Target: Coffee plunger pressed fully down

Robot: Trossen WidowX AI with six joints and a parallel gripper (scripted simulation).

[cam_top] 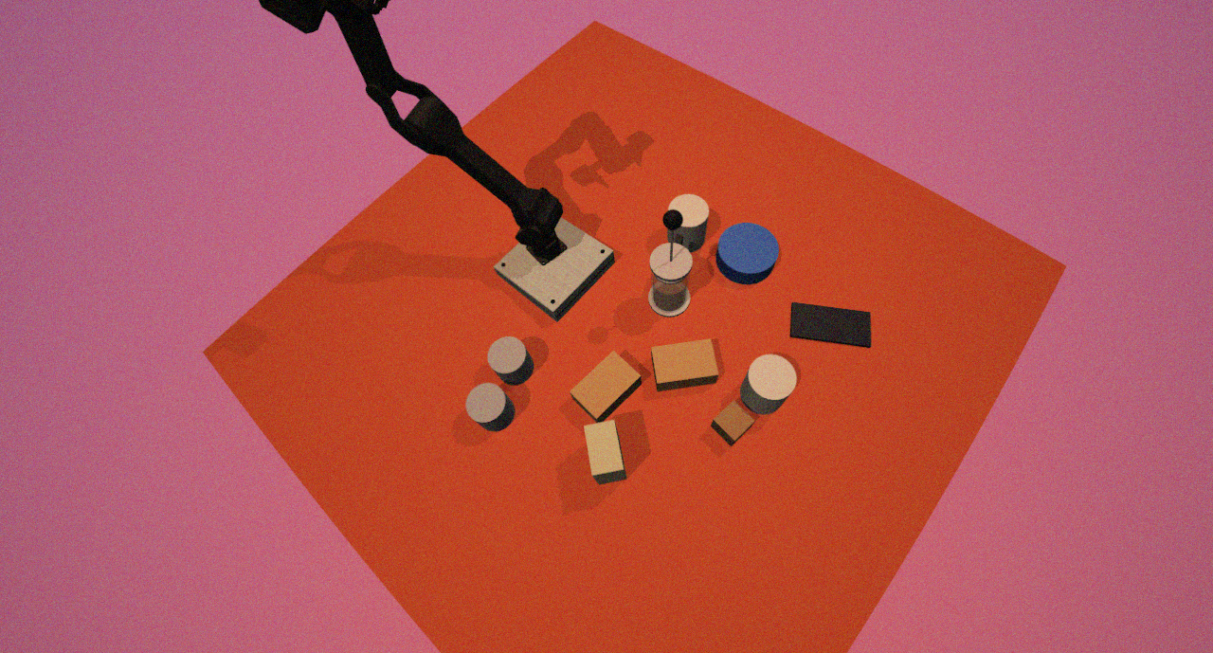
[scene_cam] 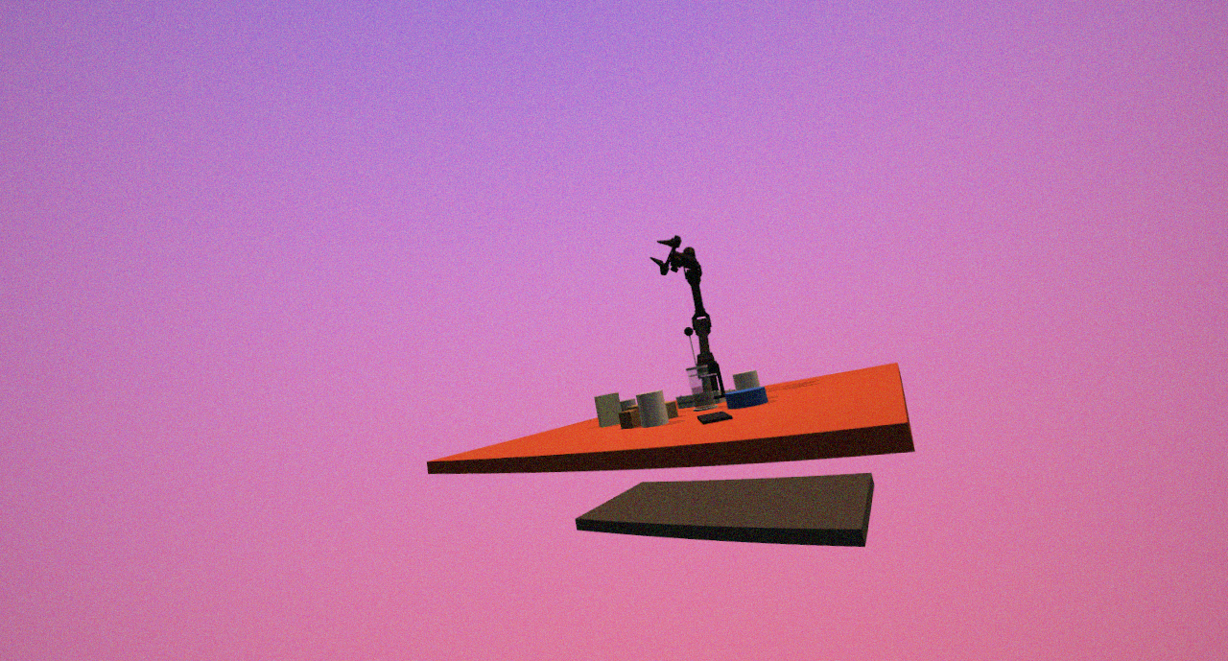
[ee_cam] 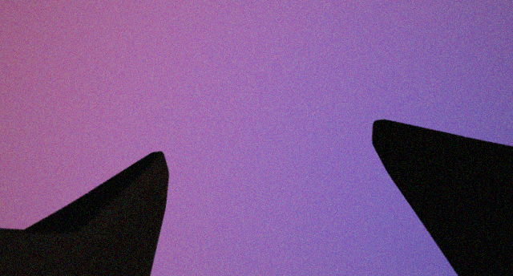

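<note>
Now: gripper tip 240 mm short of the coffee press, 280 mm to the right of it and 580 mm above it. The rest, counted from my gripper tip: blue disc 290 mm ahead, 440 mm to the left, 690 mm below; then black flat slab 500 mm ahead, 460 mm to the left, 710 mm below.
</note>
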